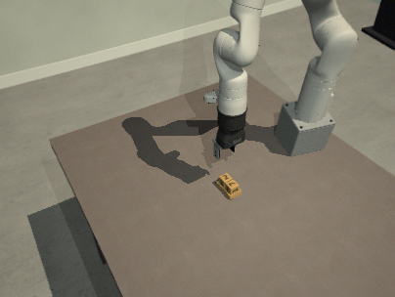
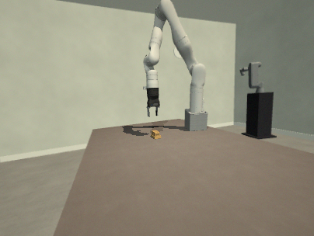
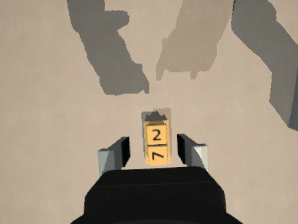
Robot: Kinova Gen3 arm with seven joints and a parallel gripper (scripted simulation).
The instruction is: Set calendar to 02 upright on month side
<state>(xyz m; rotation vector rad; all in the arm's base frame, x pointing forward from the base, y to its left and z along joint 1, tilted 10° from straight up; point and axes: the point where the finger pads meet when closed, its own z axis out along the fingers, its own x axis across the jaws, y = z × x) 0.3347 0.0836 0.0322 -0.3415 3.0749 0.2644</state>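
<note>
Now: the orange cube 130 mm below my hand. The rest, counted from my hand: tray 150 mm below, 20 mm to the left, 10 mm behind.
</note>
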